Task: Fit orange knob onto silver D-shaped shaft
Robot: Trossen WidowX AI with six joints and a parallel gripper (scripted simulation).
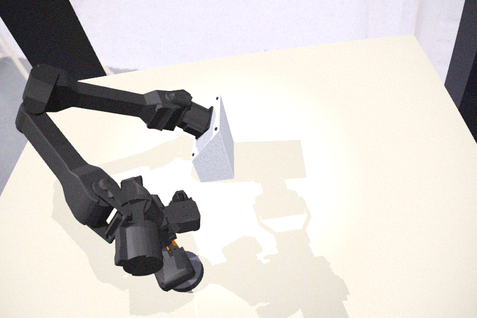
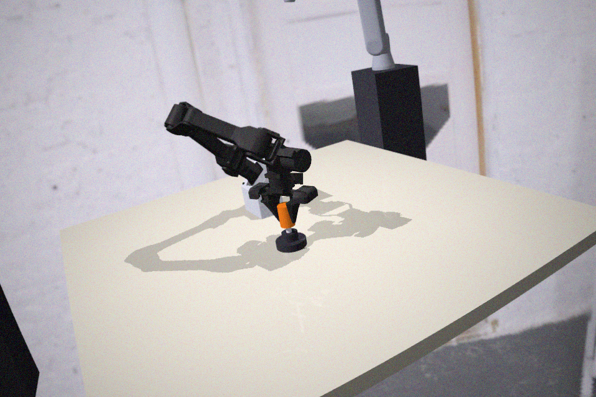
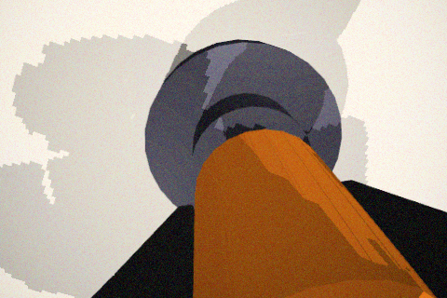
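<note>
My gripper tip is 4 cm above the dark round pedestal. The rest, counted from my gripper tip: orange knob (3 cm above).
</note>
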